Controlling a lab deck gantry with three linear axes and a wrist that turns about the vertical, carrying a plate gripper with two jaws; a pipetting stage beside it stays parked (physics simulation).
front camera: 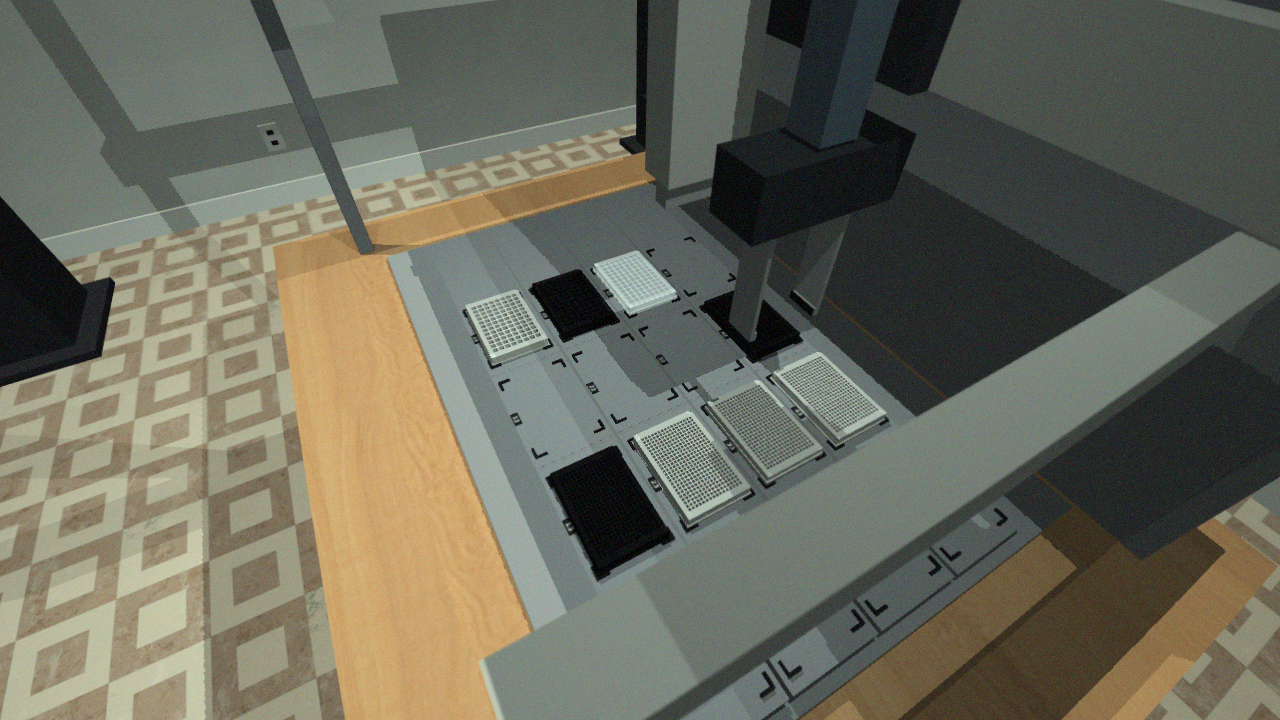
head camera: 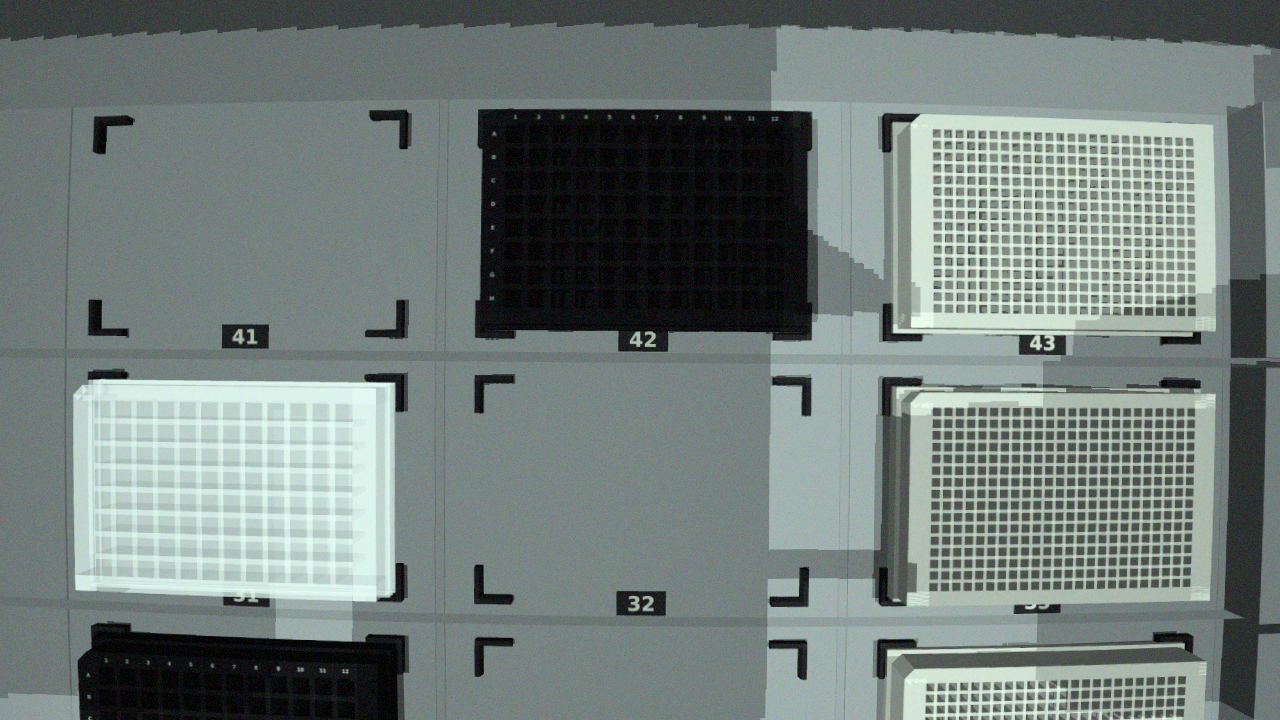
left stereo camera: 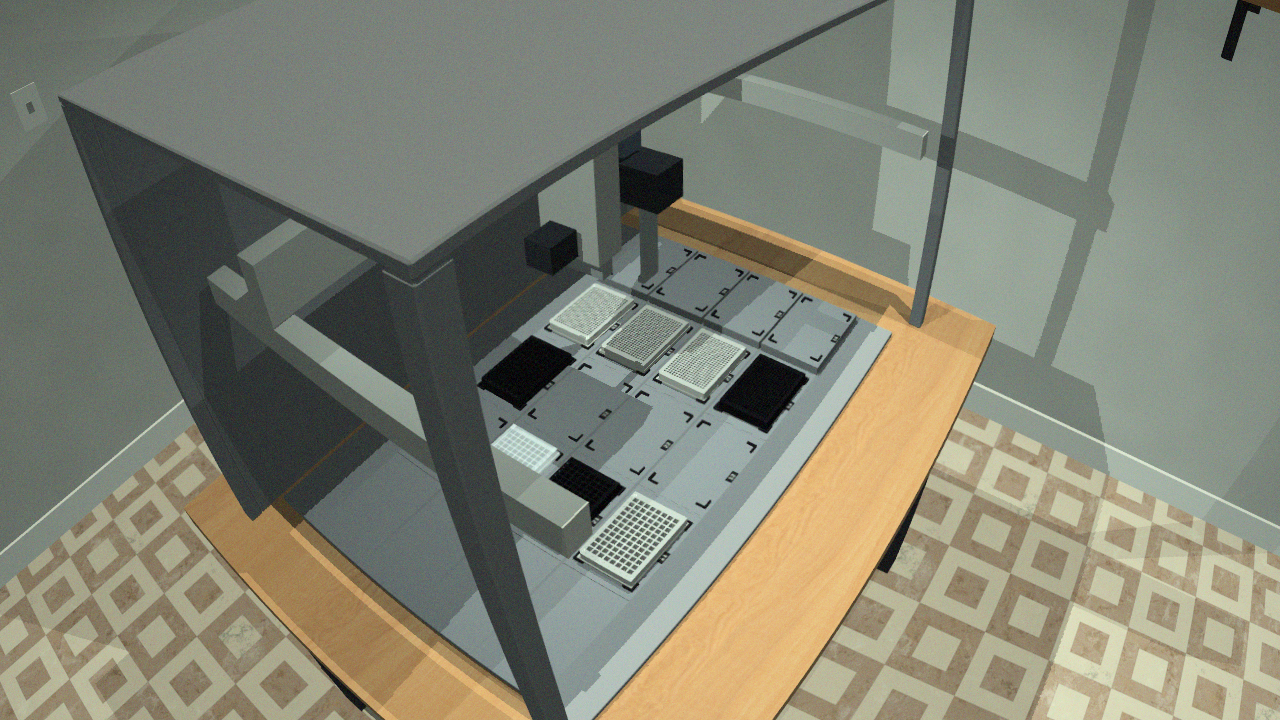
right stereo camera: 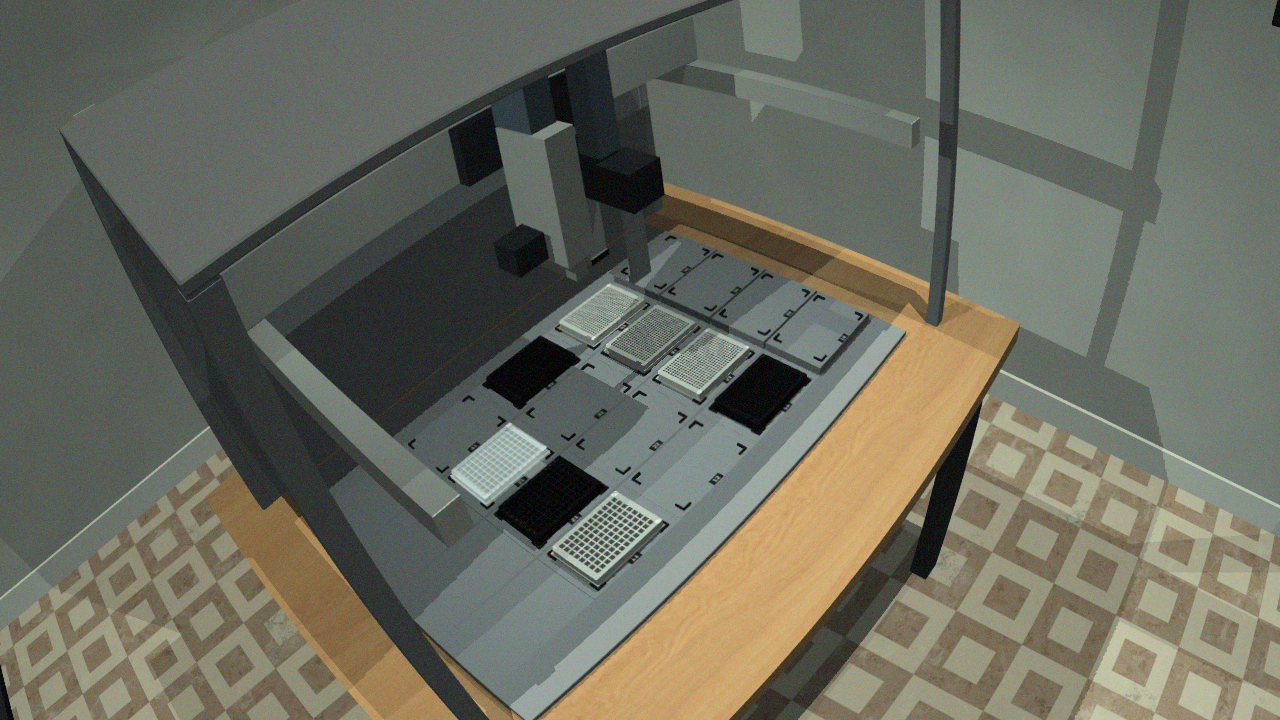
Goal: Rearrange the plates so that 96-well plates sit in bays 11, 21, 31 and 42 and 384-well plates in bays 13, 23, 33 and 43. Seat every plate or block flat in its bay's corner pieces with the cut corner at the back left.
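Seen in the pictures: gripper, fingertip midpoint: (front camera: 773, 317) (left stereo camera: 624, 267) (right stereo camera: 619, 267); robot's base, origin of the base link: (front camera: 465, 312) (left stereo camera: 631, 589) (right stereo camera: 598, 588).
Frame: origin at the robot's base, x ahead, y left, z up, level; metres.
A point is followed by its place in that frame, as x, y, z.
Observation:
Black 96-well plate (front camera: 750, 324) (head camera: 644, 219) @(0.228, 0.363, 0.014) sits flat in bay 42. Pale 96-well plate (front camera: 634, 281) @(0.073, 0.253, 0.014) (head camera: 223, 492) @(0.065, 0.257, 0.014) is in bay 31, black 96-well plate (front camera: 572, 302) @(0.073, 0.146, 0.014) (right stereo camera: 551, 499) @(0.062, 0.142, 0.015) in bay 21, white 96-well plate (front camera: 505, 325) @(0.073, 0.041, 0.014) (left stereo camera: 634, 537) @(0.063, 0.040, 0.013) in bay 11. White 384-well plate (front camera: 829, 396) @(0.399, 0.360, 0.015) (head camera: 1060, 223) @(0.389, 0.364, 0.014) is in bay 43, greyer 384-well plate (front camera: 763, 429) @(0.398, 0.252, 0.014) (head camera: 1060, 497) @(0.390, 0.258, 0.014) in bay 33, white 384-well plate (front camera: 691, 465) @(0.397, 0.149, 0.012) (right stereo camera: 703, 362) @(0.387, 0.147, 0.014) in bay 23, black plate (front camera: 608, 507) @(0.397, 0.041, 0.011) (left stereo camera: 762, 391) @(0.383, 0.039, 0.014) in bay 13. My gripper (front camera: 778, 319) @(0.358, 0.265, 0.160) (right stereo camera: 618, 266) @(0.358, 0.265, 0.160) is open and empty, above the back of the deck, apart from the plates.
Bay 41 (head camera: 246, 223) @(0.064, 0.365, 0.000) and bay 32 (head camera: 626, 492) @(0.222, 0.256, 0.000) hold no plate. The parked pipetting stage (right stereo camera: 546, 192) stands beside the gripper. A grey rail (front camera: 895, 465) @(0.616, 0.045, 0.400) crosses the front view. A raised strip of bays (left stereo camera: 810, 335) @(0.539, 0.036, 0.015) lies beyond the 384-well column.

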